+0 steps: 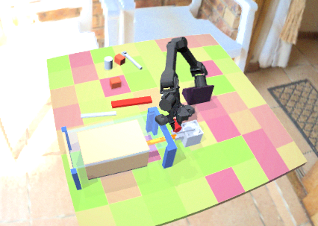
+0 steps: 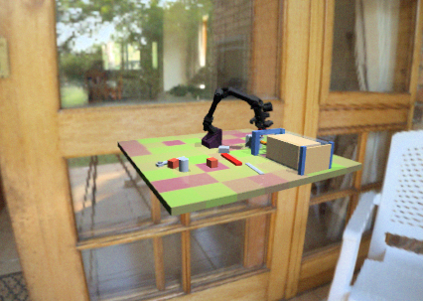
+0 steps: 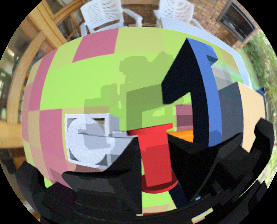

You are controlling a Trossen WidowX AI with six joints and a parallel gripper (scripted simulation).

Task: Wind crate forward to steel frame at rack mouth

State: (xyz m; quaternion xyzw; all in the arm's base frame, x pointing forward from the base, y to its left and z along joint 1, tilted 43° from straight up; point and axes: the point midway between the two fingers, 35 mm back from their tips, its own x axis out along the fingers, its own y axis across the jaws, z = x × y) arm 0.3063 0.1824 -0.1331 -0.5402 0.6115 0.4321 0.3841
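The winch handle lies 40 mm behind my gripper tip, 10 mm to the right of it and 30 mm below it. The rest, counted from my gripper tip: grey block 100 mm behind, 280 mm to the right, 110 mm below; grey winch 120 mm behind, 10 mm to the right, 100 mm below; red grip 20 mm to the right.
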